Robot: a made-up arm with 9 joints.
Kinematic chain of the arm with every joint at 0, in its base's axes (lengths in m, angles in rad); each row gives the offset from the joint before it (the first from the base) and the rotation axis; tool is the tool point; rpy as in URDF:
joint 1: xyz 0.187 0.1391 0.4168 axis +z
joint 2: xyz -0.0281 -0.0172 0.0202 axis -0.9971 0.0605 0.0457
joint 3: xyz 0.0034 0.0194 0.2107 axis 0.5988 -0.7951 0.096
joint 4: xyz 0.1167 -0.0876 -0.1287 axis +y
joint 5: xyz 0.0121 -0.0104 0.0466 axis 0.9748 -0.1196 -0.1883
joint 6: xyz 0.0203 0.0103 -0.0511 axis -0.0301 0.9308 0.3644
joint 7: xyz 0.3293 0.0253 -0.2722 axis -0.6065 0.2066 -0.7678
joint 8: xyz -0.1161 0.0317 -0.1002 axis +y
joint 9: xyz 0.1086 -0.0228 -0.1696 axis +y
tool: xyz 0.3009 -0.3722 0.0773 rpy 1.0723 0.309 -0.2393
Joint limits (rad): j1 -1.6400..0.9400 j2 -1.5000..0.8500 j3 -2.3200..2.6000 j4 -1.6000..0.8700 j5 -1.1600..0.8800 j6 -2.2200..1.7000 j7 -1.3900..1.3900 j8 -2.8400..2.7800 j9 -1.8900..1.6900
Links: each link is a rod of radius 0.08 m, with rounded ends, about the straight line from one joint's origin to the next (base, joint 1, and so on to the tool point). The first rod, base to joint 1, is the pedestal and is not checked.
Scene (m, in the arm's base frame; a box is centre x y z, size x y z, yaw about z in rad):
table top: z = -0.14
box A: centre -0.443 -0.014 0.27 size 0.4 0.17 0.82 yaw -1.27
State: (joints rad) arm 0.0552 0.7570 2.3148 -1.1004 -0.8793 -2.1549 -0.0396 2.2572 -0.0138
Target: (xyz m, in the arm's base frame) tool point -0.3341 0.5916 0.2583
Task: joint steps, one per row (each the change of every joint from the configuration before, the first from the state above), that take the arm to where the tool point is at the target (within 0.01 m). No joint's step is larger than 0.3 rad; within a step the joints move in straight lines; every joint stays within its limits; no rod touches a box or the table.
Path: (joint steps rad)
1: -0.1994 0.0310 -0.2880 0.0131 0.0447 -0.0217 -0.1506 0.1743 0.2005
2: -0.1994 0.0310 -0.2880 0.0130 0.0447 -0.0217 -0.1505 0.1742 0.2006
3: -0.1994 0.0310 -0.2880 0.0131 0.0447 -0.0217 -0.1506 0.1743 0.2005
4: -0.2742 -0.0780 -0.1448 0.0214 -0.1037 0.0000 -0.1942 0.0000 0.0592
5: -0.2743 -0.0780 -0.1448 0.0215 -0.1037 0.0000 -0.1943 0.0000 0.0592
6: -0.2742 -0.0780 -0.1448 0.0215 -0.1037 0.0000 -0.1942 0.0000 0.0592
7: -0.2743 -0.0780 -0.1448 0.0215 -0.1037 0.0000 -0.1942 0.0000 0.0591
8: 0.1600 -0.0058 0.2338 -0.0934 0.0000 0.0000 0.1144 -0.2690 -0.2829
9: 0.1600 -0.0059 0.2337 -0.0934 0.0000 0.0000 0.1143 -0.2690 -0.2830
10: 0.1600 -0.0058 0.2338 -0.0935 0.0000 0.0000 0.1144 -0.2690 -0.2830
11: 0.1599 -0.0058 0.2338 -0.0934 0.0000 0.0000 0.1144 -0.2689 -0.2830

